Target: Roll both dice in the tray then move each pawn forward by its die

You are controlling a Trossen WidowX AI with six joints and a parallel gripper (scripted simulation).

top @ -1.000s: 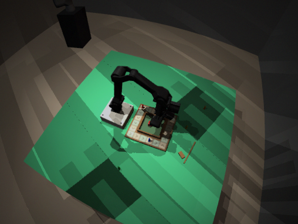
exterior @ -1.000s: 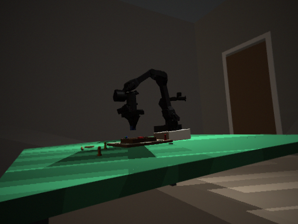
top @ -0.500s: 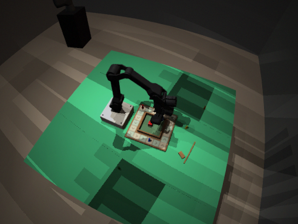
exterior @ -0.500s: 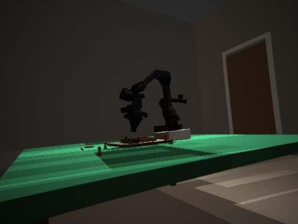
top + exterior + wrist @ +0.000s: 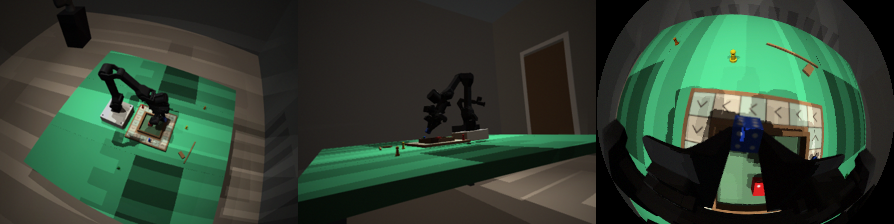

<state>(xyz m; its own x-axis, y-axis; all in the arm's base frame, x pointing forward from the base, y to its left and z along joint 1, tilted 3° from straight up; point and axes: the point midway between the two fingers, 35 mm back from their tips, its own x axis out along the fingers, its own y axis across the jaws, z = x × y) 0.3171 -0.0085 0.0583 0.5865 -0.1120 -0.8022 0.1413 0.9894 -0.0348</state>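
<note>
Now: the red pawn 170 mm behind my gripper tip, 100 mm to the left of it and 50 mm below it. From my gripper tip the other things lie so: yellow pawn (160 mm ahead, 60 mm below, 20 mm to the left); tray (70 mm below, 70 mm behind, 30 mm to the right); blue pawn (140 mm to the right, 60 mm behind, 50 mm below).
</note>
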